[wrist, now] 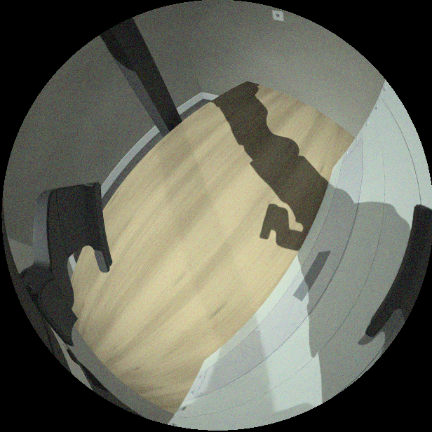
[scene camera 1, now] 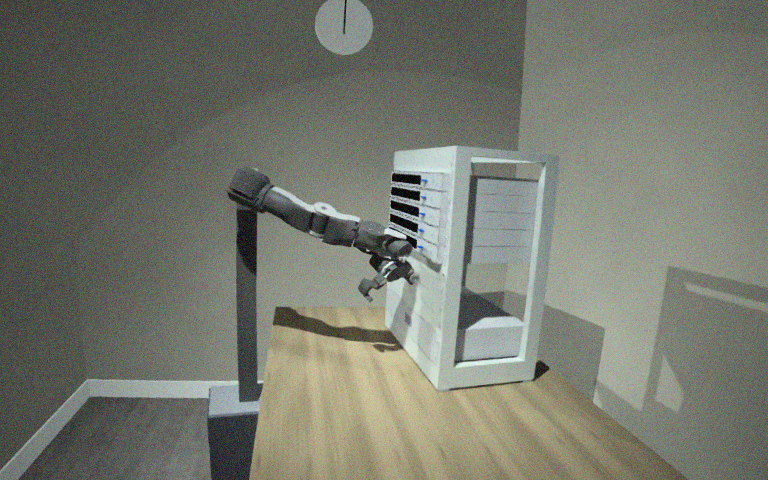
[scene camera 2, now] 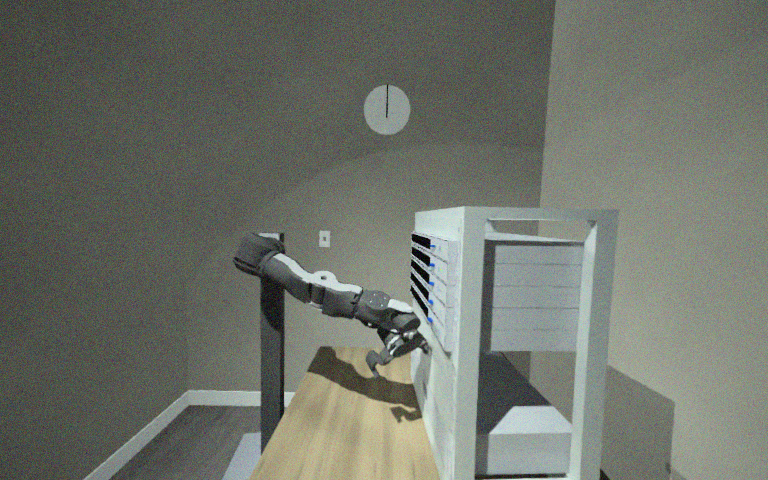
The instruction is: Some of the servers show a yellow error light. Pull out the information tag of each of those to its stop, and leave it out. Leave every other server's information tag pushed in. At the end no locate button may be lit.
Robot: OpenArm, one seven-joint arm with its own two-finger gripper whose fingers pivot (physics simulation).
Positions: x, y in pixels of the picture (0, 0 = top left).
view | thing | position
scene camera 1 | my gripper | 386, 287
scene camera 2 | my gripper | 397, 357
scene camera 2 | dark arm column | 271, 294
